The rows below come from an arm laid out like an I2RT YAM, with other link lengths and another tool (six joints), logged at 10 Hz.
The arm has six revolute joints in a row. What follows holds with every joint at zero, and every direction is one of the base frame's. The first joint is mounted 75.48 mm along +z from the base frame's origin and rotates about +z. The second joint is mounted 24.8 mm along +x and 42.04 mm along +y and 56.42 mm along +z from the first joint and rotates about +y. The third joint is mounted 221.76 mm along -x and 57.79 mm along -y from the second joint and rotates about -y. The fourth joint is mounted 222.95 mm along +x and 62.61 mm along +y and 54.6 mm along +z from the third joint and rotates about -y. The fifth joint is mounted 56.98 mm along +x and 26.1 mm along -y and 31.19 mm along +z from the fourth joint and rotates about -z. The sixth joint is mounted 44.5 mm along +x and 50.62 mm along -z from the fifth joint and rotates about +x. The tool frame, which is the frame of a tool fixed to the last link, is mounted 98 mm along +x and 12 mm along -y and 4 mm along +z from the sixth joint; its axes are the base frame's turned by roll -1.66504, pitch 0.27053 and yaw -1.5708 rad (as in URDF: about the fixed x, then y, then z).
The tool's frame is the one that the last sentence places.
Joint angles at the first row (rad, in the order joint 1, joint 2, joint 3, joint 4, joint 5, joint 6):
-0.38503 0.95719 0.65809 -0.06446 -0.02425 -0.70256
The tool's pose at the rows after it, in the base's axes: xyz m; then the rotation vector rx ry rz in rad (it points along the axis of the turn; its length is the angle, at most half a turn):
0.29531, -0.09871, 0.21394, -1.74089, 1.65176, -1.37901
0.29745, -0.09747, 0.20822, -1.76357, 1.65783, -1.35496
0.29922, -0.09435, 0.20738, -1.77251, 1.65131, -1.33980
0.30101, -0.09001, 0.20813, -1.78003, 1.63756, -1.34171
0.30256, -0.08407, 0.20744, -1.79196, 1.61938, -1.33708
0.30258, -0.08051, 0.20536, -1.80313, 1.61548, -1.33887
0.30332, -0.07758, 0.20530, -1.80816, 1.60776, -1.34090
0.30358, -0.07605, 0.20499, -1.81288, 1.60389, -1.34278
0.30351, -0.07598, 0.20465, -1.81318, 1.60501, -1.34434
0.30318, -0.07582, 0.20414, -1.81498, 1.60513, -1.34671
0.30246, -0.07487, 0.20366, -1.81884, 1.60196, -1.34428
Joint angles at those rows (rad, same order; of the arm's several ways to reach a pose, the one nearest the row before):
-0.38043 0.97403 0.65195 -0.06135 -0.02607 -0.71173
-0.37430 0.99551 0.65502 -0.06593 -0.02604 -0.71482
-0.36357 1.00320 0.66115 -0.07209 -0.02761 -0.71176
-0.34374 1.00473 0.66270 -0.06906 -0.01692 -0.71177
-0.32071 1.00477 0.65965 -0.06599 -0.00919 -0.71176
-0.30227 1.00320 0.65196 -0.06291 0.00764 -0.71330
-0.28842 1.00324 0.65040 -0.05981 0.01687 -0.71329
-0.28078 1.00321 0.64888 -0.05833 0.02295 -0.71483
-0.27922 1.00320 0.64733 -0.05678 0.02605 -0.71484
-0.27767 1.00170 0.64428 -0.05521 0.02911 -0.71637
-0.27610 0.99710 0.64121 -0.05831 0.02764 -0.71788

